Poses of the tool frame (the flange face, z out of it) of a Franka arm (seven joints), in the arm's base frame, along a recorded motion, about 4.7 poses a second.
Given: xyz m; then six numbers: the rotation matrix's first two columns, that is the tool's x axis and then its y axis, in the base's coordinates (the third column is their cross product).
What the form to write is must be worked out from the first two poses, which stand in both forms.
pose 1, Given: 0.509 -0.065 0.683 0.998 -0.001 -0.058 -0.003 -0.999 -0.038
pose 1, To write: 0.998 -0.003 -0.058 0.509; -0.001 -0.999 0.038 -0.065; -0.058 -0.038 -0.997 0.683; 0 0 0 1
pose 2, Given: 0.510 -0.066 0.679 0.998 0.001 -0.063 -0.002 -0.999 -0.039
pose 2, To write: 0.998 -0.002 -0.063 0.510; 0.001 -0.999 0.039 -0.066; -0.063 -0.039 -0.997 0.679; 0 0 0 1
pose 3, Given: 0.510 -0.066 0.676 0.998 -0.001 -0.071 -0.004 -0.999 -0.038
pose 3, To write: 0.998 -0.004 -0.071 0.510; -0.001 -0.999 0.038 -0.066; -0.071 -0.038 -0.997 0.676; 0 0 0 1
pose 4, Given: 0.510 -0.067 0.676 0.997 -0.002 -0.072 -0.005 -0.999 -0.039
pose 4, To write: 0.997 -0.005 -0.072 0.510; -0.002 -0.999 0.039 -0.067; -0.072 -0.039 -0.996 0.676; 0 0 0 1
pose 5, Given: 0.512 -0.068 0.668 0.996 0.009 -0.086 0.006 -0.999 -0.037
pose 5, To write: 0.996 0.006 -0.086 0.512; 0.009 -0.999 0.036 -0.068; -0.086 -0.037 -0.995 0.668; 0 0 0 1
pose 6, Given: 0.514 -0.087 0.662 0.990 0.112 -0.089 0.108 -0.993 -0.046
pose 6, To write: 0.990 0.108 -0.094 0.514; 0.112 -0.993 0.036 -0.087; -0.089 -0.046 -0.995 0.662; 0 0 0 1
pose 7, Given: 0.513 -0.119 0.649 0.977 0.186 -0.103 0.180 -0.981 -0.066
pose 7, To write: 0.977 0.180 -0.113 0.513; 0.186 -0.981 0.046 -0.119; -0.103 -0.066 -0.992 0.649; 0 0 0 1
